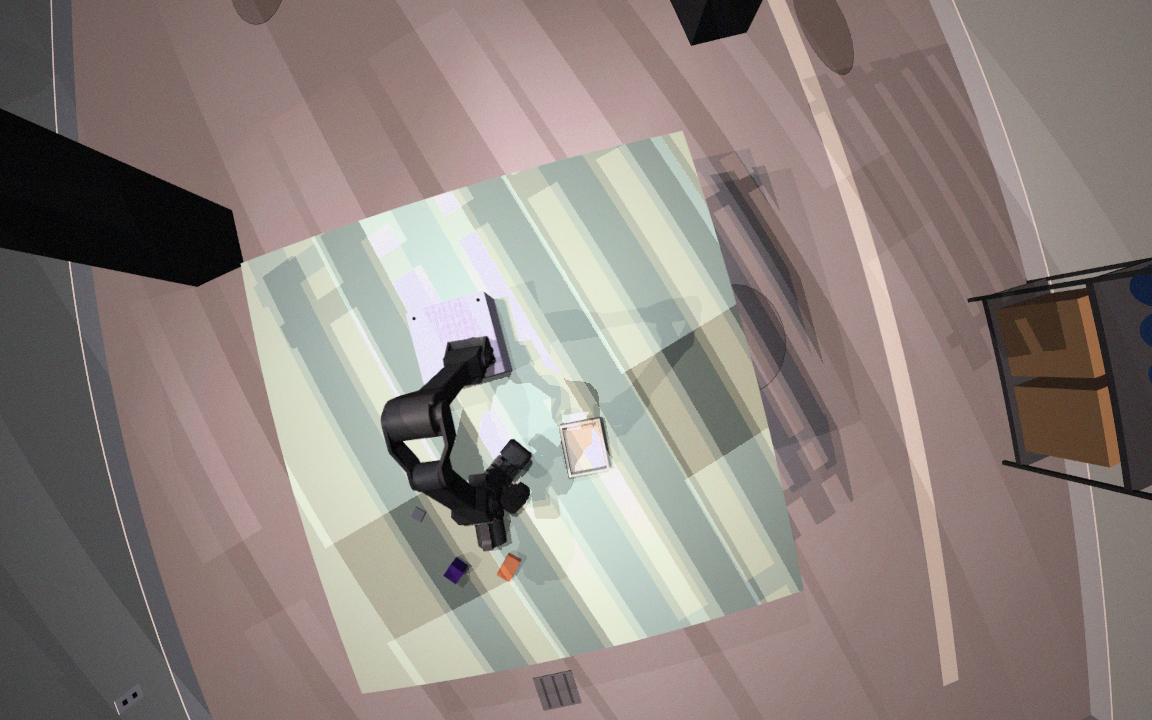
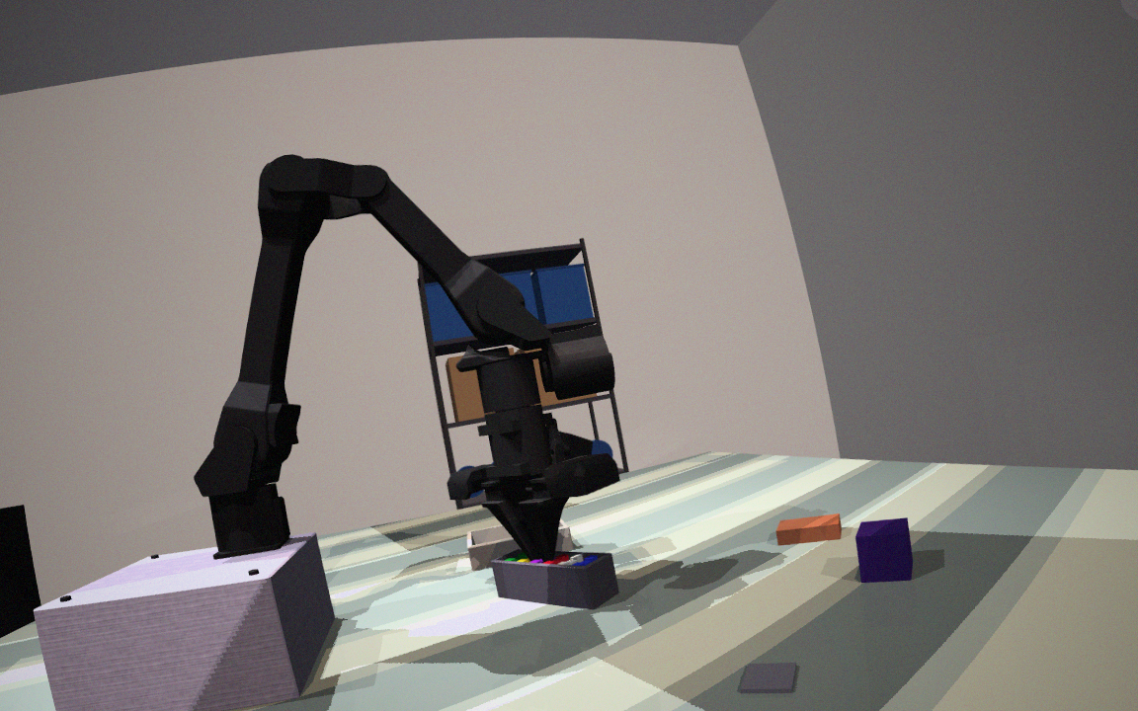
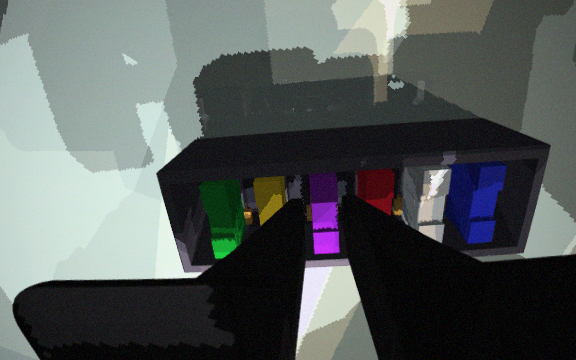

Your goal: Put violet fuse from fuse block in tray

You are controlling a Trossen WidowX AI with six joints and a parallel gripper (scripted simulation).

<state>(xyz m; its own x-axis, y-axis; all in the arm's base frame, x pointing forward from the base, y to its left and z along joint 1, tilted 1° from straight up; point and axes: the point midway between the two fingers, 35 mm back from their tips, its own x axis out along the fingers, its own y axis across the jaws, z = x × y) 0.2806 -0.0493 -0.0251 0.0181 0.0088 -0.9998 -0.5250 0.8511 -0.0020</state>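
Now: gripper tip 1 cm above the violet fuse. Also, from my gripper tip: green fuse 3 cm to the left, 2 cm behind, 1 cm below; yellow fuse 1 cm to the left, 1 cm below, 1 cm behind; red fuse 2 cm to the right, 1 cm below, 1 cm ahead.
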